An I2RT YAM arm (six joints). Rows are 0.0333 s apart.
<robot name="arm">
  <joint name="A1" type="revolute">
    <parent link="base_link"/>
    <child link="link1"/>
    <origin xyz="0 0 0.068" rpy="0 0 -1.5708"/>
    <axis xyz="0 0 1"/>
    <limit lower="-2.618" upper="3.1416"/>
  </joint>
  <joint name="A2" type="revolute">
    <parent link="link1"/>
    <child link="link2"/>
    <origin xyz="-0.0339 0.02 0.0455" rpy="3.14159 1.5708 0"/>
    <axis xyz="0 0 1"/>
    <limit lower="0" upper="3.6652"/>
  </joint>
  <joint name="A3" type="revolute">
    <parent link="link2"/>
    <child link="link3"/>
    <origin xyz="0 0.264 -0.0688" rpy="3.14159 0 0"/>
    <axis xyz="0 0 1"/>
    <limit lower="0" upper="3.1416"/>
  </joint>
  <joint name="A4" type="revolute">
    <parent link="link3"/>
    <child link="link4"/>
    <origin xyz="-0.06 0.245 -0.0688" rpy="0 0 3.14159"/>
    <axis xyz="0 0 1"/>
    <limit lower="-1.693" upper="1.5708"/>
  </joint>
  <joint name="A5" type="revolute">
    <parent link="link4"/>
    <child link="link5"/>
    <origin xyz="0.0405 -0.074 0.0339" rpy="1.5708 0 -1.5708"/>
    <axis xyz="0 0 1"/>
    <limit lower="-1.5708" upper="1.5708"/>
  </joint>
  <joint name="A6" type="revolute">
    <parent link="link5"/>
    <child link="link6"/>
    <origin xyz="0.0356 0 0.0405" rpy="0 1.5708 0"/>
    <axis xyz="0 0 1"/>
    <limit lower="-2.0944" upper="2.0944"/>
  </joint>
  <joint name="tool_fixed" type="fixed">
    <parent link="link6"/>
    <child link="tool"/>
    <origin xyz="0 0 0" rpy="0 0 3.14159"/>
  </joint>
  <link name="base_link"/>
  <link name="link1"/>
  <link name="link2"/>
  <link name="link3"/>
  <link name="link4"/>
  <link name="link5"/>
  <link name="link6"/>
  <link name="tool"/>
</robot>
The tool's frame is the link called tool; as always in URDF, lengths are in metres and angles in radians.
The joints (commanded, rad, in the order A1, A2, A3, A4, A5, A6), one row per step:
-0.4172 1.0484 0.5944 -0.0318 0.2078 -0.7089
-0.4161 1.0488 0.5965 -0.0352 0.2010 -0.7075
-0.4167 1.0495 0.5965 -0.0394 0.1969 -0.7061
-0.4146 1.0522 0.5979 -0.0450 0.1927 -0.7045
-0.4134 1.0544 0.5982 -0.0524 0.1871 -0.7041
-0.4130 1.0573 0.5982 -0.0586 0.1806 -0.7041
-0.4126 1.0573 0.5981 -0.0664 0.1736 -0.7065
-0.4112 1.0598 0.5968 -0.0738 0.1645 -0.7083
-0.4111 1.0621 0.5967 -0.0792 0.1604 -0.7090
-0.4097 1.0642 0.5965 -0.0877 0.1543 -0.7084
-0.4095 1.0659 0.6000 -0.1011 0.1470 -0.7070
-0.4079 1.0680 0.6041 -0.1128 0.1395 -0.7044
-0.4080 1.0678 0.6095 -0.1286 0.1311 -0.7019
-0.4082 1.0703 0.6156 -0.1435 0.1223 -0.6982
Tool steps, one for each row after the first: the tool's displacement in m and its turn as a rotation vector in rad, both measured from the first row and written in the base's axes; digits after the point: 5 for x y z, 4 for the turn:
0.00033 0.00039 0.00029 0.0046 -0.0005 0.0065
0.00024 0.00044 -0.00028 0.0093 0.0025 0.0088
0.00070 0.00092 -0.00092 0.0151 0.0071 0.0139
0.00085 0.00137 -0.00201 0.0216 0.0143 0.0197
0.00104 0.00164 -0.00323 0.0282 0.0214 0.0258
0.00081 0.00211 -0.00402 0.0329 0.0285 0.0334
0.00089 0.00278 -0.00572 0.0403 0.0378 0.0435
0.00093 0.00294 -0.00675 0.0450 0.0445 0.0474
0.00094 0.00352 -0.00807 0.0527 0.0528 0.0537
0.00093 0.00386 -0.00850 0.0619 0.0611 0.0593
0.00124 0.00441 -0.00866 0.0713 0.0671 0.0660
0.00106 0.00479 -0.00826 0.0814 0.0734 0.0716
0.00127 0.00499 -0.00810 0.0931 0.0800 0.0768

